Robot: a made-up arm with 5 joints.
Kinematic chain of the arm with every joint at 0, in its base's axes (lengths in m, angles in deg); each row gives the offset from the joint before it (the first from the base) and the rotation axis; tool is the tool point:
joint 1: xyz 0 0 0.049 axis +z
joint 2: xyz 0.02 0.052 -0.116 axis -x
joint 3: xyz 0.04 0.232 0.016 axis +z
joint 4: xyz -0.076 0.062 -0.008 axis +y
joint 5: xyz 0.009 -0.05 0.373 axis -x
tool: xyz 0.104 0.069 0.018
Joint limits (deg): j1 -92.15..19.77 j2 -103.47..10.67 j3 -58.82..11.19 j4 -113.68..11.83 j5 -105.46..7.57
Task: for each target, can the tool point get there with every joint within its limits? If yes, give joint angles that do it. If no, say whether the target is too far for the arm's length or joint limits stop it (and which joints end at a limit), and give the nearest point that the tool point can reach.
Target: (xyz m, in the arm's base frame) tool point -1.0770 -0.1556 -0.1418
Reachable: no: too far | nearest point -0.5307 0.0767 -0.1190 | short by 0.594 m
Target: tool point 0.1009 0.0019 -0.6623
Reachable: no: joint limits stop it (at a limit: joint 1, joint 2, joint 3, joint 4, joint 5) | nearest point 0.1629 0.4392 -0.1490 | short by 0.677 m
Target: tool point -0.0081 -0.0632 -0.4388
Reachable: no: joint limits stop it (at a limit: joint 2, joint 3, joint 4, joint 5) | nearest point -0.0493 -0.3845 -0.0518 | short by 0.505 m
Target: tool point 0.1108 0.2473 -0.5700
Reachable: no: joint limits stop it (at a limit: joint 1, joint 2, joint 3, joint 4, joint 5) | nearest point 0.1629 0.4392 -0.1490 | short by 0.466 m
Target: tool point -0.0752 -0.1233 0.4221
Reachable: yes | joints -26.96 -50.00 -16.94 -13.94 -88.98
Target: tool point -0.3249 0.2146 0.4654
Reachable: yes | joints -18.50 -79.61 -30.57 -99.30 -55.04
